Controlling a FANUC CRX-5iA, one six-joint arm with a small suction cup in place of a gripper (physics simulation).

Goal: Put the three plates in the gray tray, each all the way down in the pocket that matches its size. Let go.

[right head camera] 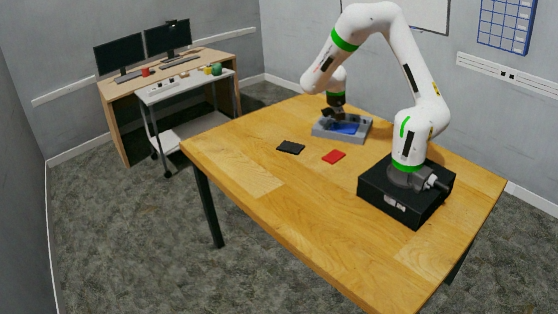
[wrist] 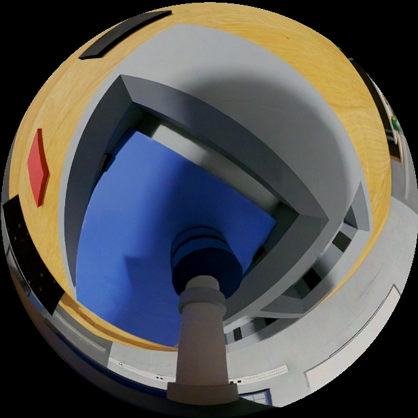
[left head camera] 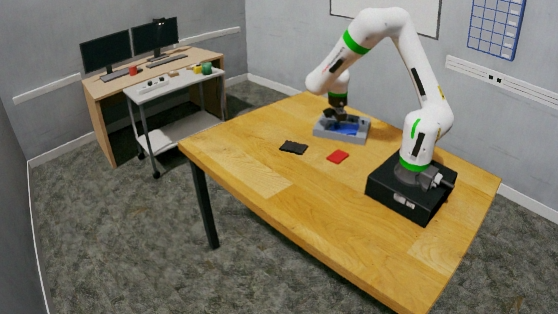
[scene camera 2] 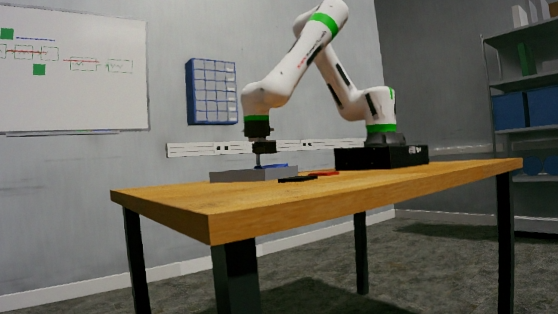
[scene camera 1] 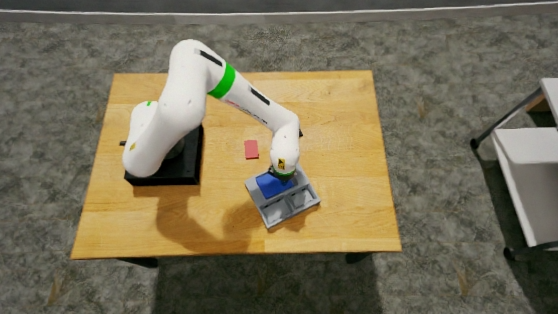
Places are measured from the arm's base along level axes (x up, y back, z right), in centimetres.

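Pixels of known places: end effector, tool point: (right head camera: 336, 128) (left head camera: 336, 128) (scene camera 1: 284, 183); arm's base, origin of the base link: (right head camera: 405, 175) (left head camera: 411, 174) (scene camera 2: 381, 146).
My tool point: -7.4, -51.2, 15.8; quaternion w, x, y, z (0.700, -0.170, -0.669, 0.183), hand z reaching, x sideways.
Ahead of a thing's pixels: the offset from my tool point to its top centre, as dx, dy, dz. Level surfaces: height alone.
The blue plate @[+3.4, +4.2, +0.1] (left head camera: 350, 129) (right head camera: 346, 129) (scene camera 1: 271, 186) (scene camera 2: 275, 165) (wrist: 130, 215) lies in the large pocket of the gray tray @[+2.3, +1.1, +4.0] (left head camera: 330, 136) (scene camera 1: 251, 186) (scene camera 2: 235, 175) (wrist: 240, 70). It is tilted: its edge toward the robot base shows above the rim in scene camera 2. My suction cup (scene camera 2: 258, 164) (wrist: 206, 265) is on the plate, near its end away from the base. The red plate @[-0.6, +15.3, -17.4] (left head camera: 337, 156) (right head camera: 333, 156) (scene camera 1: 251, 149) (wrist: 38, 168) and the black plate @[-0.5, -2.8, -26.2] (left head camera: 293, 147) (right head camera: 290, 147) (scene camera 2: 297, 178) (wrist: 122, 34) lie flat on the table. The arm mostly hides the black plate in scene camera 1.
The tray's two smaller pockets (scene camera 1: 275, 212) (scene camera 1: 302, 197) hold no plate. The robot's black base (left head camera: 410, 187) (scene camera 1: 187, 165) stands on the wooden table @[dx -1.6] (left head camera: 305, 200) (scene camera 1: 345, 215). A white cart (left head camera: 172, 82) and a desk with monitors stand away from the table.
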